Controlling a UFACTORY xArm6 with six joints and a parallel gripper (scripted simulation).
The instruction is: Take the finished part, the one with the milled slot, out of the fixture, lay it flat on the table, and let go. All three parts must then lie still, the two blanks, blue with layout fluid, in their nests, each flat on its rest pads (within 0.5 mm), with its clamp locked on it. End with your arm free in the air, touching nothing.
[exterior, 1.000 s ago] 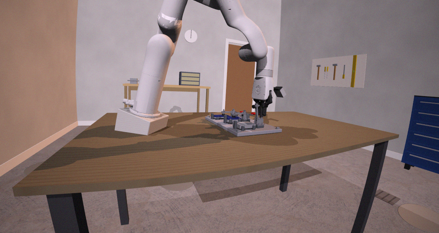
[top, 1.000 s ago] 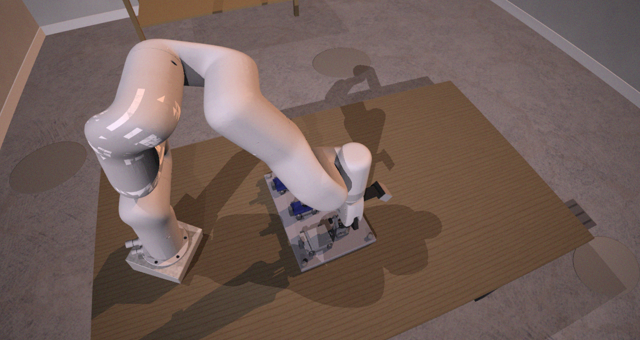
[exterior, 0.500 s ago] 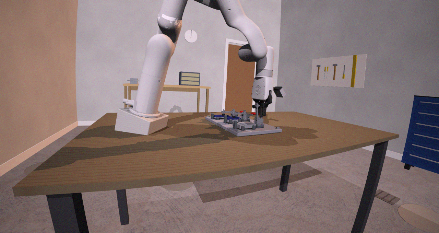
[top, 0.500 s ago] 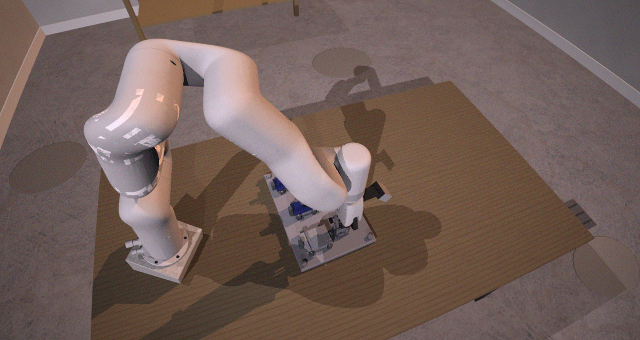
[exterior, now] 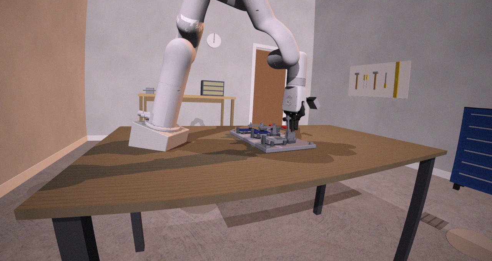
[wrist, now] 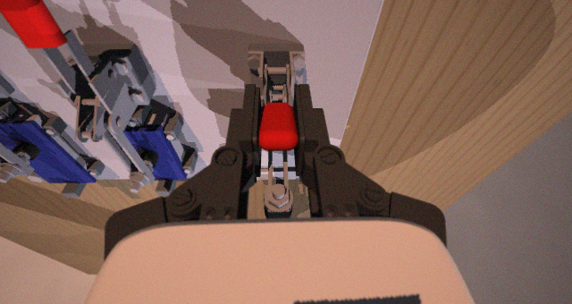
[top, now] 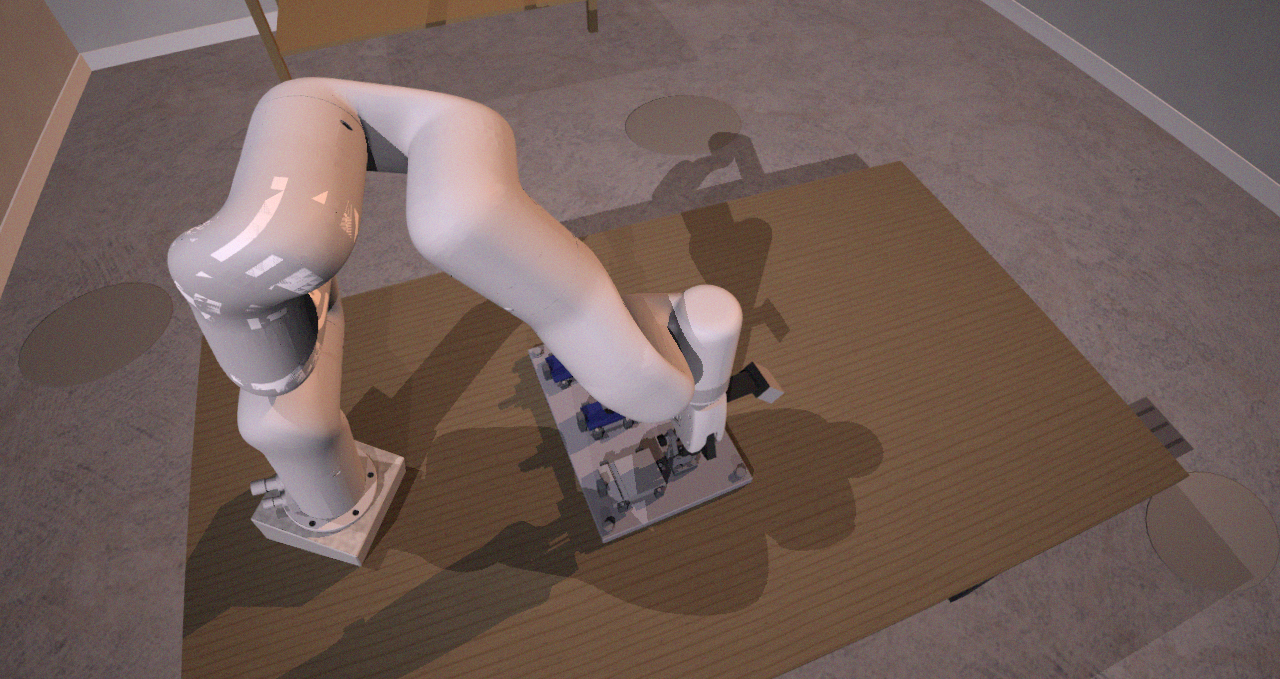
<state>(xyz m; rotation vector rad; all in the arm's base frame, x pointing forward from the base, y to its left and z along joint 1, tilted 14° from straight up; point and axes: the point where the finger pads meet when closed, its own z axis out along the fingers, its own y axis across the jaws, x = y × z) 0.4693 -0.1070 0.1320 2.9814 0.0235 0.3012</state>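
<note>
My hand is 10 cm past the grey finished part and 6 cm above it. From my hand the other things lie so: blue blank (22 cm to the left, 9 cm behind, 6 cm below); grey fixture plate (11 cm to the left, 8 cm below, 4 cm behind).
</note>
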